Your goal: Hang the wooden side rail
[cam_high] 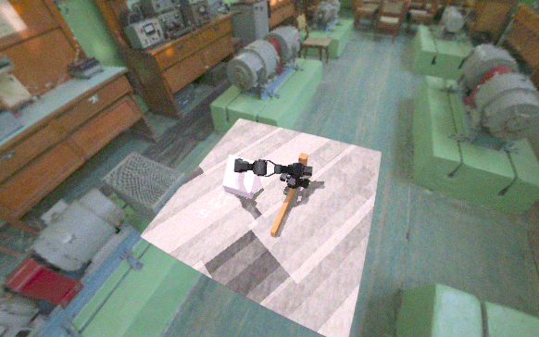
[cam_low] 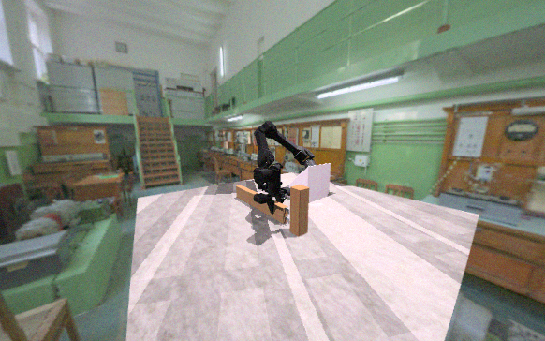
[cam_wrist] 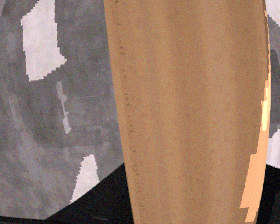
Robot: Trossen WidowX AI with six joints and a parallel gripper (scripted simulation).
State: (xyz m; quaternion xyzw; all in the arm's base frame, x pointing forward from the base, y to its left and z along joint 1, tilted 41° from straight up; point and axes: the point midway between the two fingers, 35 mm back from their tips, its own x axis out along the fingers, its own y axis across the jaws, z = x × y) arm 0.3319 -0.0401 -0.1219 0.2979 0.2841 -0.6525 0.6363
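Now: the wooden headboard post 15 cm to the left of my gripper tip, 7 cm above it and 1 cm ahead of it.
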